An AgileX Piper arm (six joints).
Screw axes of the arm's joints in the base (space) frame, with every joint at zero. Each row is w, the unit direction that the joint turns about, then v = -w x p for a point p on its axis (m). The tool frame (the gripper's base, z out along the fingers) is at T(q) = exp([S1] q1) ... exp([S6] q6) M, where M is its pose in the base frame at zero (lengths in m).
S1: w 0 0 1 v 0 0 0
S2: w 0 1 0 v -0.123 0 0
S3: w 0 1 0 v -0.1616 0 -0.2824
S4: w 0.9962 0 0.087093 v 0 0.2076 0
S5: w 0 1 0 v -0.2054 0 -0.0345
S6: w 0.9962 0 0.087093 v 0 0.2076 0
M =
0.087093 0 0.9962 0.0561
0 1 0 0
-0.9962 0 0.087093 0.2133
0 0 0 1
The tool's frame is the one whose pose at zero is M.
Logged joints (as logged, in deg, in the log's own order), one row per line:
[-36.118, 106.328, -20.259, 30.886, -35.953, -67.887]
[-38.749, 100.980, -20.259, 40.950, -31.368, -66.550]
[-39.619, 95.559, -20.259, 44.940, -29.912, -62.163]
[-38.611, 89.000, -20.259, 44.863, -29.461, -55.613]
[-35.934, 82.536, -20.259, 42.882, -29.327, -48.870]
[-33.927, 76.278, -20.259, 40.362, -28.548, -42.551]
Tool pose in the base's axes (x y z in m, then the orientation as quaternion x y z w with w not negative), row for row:
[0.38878, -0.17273, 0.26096, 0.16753, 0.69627, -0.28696, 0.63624]
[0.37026, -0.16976, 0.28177, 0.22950, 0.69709, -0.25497, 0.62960]
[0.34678, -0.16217, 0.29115, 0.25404, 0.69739, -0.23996, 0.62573]
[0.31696, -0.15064, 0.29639, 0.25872, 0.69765, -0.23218, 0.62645]
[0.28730, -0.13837, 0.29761, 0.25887, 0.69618, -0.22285, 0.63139]
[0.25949, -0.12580, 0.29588, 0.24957, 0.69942, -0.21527, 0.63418]
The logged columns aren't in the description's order. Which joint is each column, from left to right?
Columns, left to right: q6, q2, q1, q4, q5, q3.
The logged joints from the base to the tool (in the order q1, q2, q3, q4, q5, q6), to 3 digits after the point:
[-20.259, 106.328, -67.887, 30.886, -35.953, -36.118]
[-20.259, 100.980, -66.550, 40.950, -31.368, -38.749]
[-20.259, 95.559, -62.163, 44.940, -29.912, -39.619]
[-20.259, 89.000, -55.613, 44.863, -29.461, -38.611]
[-20.259, 82.536, -48.870, 42.882, -29.327, -35.934]
[-20.259, 76.278, -42.551, 40.362, -28.548, -33.927]

